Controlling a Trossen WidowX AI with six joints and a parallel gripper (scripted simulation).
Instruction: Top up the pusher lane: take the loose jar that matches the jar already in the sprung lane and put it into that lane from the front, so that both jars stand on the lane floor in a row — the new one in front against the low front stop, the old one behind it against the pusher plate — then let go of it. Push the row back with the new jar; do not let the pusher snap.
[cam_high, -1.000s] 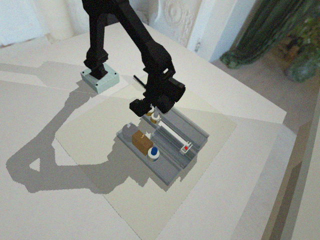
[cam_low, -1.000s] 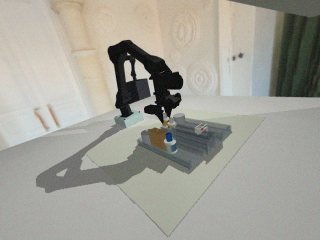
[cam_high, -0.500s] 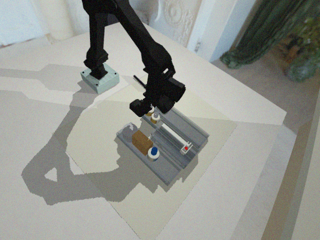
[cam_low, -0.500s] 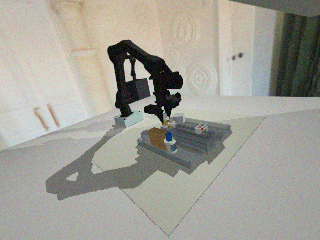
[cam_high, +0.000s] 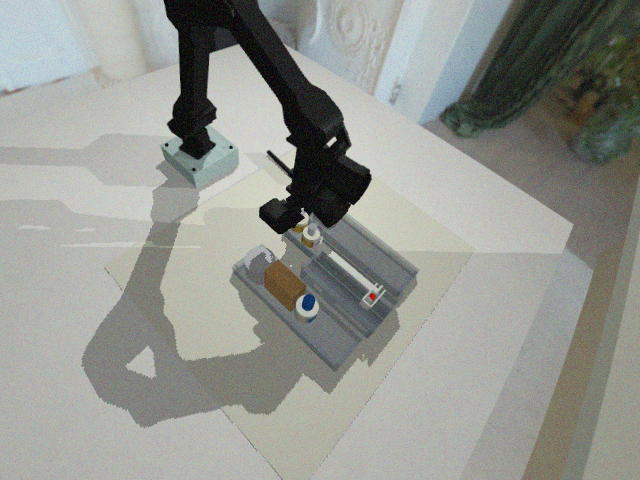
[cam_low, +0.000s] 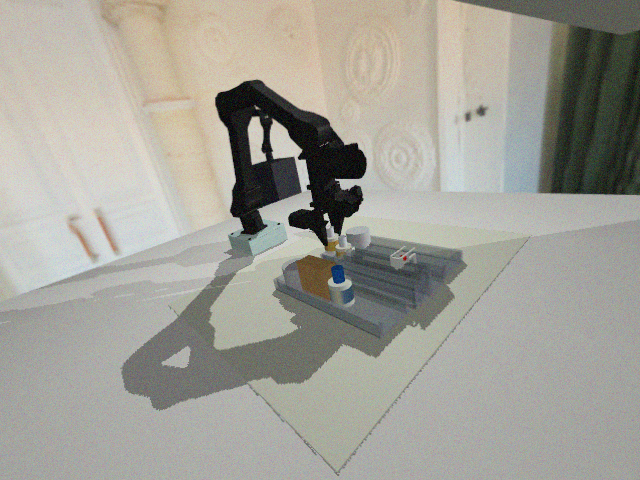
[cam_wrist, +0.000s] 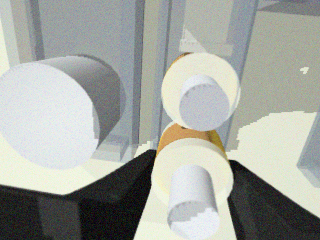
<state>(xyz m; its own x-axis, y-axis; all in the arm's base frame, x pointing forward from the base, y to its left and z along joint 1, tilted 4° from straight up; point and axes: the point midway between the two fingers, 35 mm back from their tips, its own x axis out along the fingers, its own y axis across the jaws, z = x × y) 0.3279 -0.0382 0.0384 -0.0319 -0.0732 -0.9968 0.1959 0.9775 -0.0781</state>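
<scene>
Now: gripper tip 14 cm short of the grey sprung lane, 5 cm to the left of it and 3 cm above it. The rest, counted from my gripper tip: blue-capped jar: 12 cm ahead, 15 cm to the right; orange-brown box: 6 cm ahead, 14 cm to the right, 1 cm below; white pusher plate: 14 cm ahead, 6 cm to the right.
</scene>
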